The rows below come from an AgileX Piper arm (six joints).
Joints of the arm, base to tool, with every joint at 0 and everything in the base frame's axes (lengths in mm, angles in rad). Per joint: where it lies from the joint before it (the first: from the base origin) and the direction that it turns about. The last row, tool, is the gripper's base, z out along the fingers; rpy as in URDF.
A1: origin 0.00 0.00 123.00 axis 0 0 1
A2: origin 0.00 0.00 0.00 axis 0 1 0
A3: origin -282.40 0.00 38.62 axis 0 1 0
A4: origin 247.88 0.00 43.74 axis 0.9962 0 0.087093
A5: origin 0.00 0.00 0.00 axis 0 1 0
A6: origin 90.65 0.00 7.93 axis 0.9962 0 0.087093
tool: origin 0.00 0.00 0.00 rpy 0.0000 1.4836 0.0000
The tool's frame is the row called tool.
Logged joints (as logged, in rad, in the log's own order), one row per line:
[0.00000, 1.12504, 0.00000, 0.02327, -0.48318, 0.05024]
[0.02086, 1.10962, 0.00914, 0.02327, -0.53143, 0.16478]
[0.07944, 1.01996, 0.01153, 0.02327, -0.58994, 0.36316]
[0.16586, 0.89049, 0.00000, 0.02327, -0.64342, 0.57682]
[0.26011, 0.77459, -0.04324, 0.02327, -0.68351, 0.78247]
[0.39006, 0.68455, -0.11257, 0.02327, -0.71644, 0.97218]
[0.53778, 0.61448, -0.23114, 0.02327, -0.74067, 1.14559]
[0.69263, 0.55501, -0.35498, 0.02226, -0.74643, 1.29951]
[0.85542, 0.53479, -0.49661, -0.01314, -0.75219, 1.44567]
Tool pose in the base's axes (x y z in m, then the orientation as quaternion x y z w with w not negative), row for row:
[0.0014, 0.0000, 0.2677, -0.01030, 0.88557, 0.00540, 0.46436]
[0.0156, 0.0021, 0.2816, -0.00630, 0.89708, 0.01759, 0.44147]
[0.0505, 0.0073, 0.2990, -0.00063, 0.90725, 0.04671, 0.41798]
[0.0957, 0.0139, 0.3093, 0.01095, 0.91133, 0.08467, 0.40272]
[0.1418, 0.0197, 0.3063, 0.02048, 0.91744, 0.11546, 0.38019]
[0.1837, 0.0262, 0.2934, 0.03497, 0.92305, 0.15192, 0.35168]
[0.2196, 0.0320, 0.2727, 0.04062, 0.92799, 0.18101, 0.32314]
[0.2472, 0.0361, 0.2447, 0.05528, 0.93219, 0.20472, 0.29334]
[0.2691, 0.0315, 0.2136, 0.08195, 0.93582, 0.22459, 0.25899]
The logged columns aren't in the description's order. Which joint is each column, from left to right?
Columns, left to right: A4, A5, A6, A1, A3, A2.
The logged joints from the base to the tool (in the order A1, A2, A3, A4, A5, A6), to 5 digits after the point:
[0.02327, 0.05024, -0.48318, 0.00000, 1.12504, 0.00000]
[0.02327, 0.16478, -0.53143, 0.02086, 1.10962, 0.00914]
[0.02327, 0.36316, -0.58994, 0.07944, 1.01996, 0.01153]
[0.02327, 0.57682, -0.64342, 0.16586, 0.89049, 0.00000]
[0.02327, 0.78247, -0.68351, 0.26011, 0.77459, -0.04324]
[0.02327, 0.97218, -0.71644, 0.39006, 0.68455, -0.11257]
[0.02327, 1.14559, -0.74067, 0.53778, 0.61448, -0.23114]
[0.02226, 1.29951, -0.74643, 0.69263, 0.55501, -0.35498]
[-0.01314, 1.44567, -0.75219, 0.85542, 0.53479, -0.49661]

